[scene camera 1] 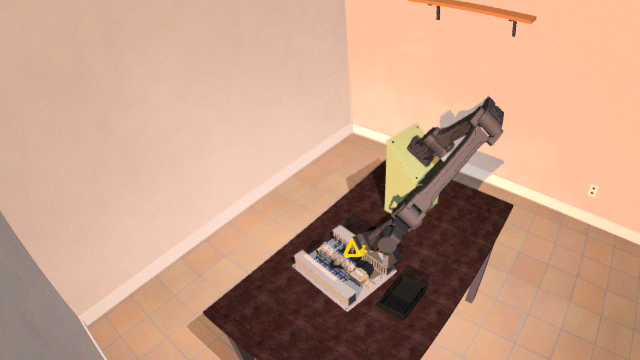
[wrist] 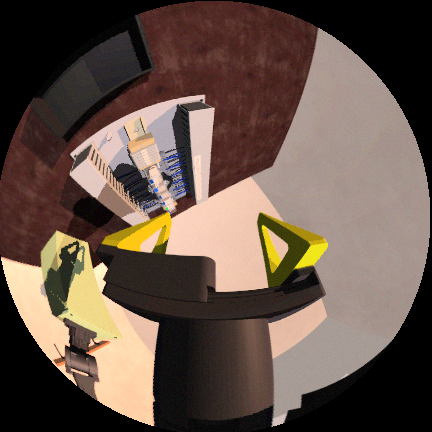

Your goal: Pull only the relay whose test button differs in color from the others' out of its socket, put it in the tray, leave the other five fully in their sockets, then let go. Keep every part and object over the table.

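Places are measured from the arm's base along level axes (x ahead, y left, z up), in metres.
Pixels of known places: gripper, fingertip midpoint: [scene camera 1: 353, 253] [wrist: 213, 216]; arm's base, origin of the base link: [scene camera 1: 420, 151] [wrist: 79, 327].
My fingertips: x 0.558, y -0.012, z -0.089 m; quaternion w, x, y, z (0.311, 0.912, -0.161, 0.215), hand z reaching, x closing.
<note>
For each thing: its top centre in the pictures, then the offset to it from my fingertips. "spot": a spot on its surface instead. Level surfaces: height alone.
- white panel, middle of its top: [wrist: 154, 173] [scene camera 1: 344, 267] dx -0.071, dy -0.083, dz -0.194 m
- relay with a green test button, surface spot: [wrist: 168, 209] [scene camera 1: 327, 245] spot: dx -0.102, dy -0.174, dz -0.140 m
- black tray, surface spot: [scene camera 1: 392, 311] spot: dx +0.039, dy +0.184, dz -0.181 m
- larger beige block, middle of its top: [wrist: 145, 156] [scene camera 1: 359, 273] dx -0.048, dy -0.003, dz -0.158 m
- dark table, its level: dz -0.204 m
The relays stand in a row on a white panel [scene camera 1: 374, 288] [wrist: 162, 111], between two slotted ducts. A relay with a green test button [scene camera 1: 331, 247] [wrist: 168, 209] is near the row's far end from the tray; other visible buttons look blue. The relays look seated, but they are small and partly overlap, so seating and some buttons cannot be told. The black tray [scene camera 1: 392, 311] [wrist: 145, 46] lies beside the panel and looks empty. My gripper [scene camera 1: 358, 248] [wrist: 213, 216] is open wide, with nothing between its yellow fingers, above the panel and apart from the relays.
The ducts [scene camera 1: 325, 277] [wrist: 200, 150] rise along both sides of the row, with blue and dark wires between. A larger beige block [scene camera 1: 359, 274] [wrist: 144, 151] stands at the row's tray end. The green arm mount [scene camera 1: 400, 170] [wrist: 82, 285] stands behind the panel on the dark table [scene camera 1: 280, 300] [wrist: 245, 65].
</note>
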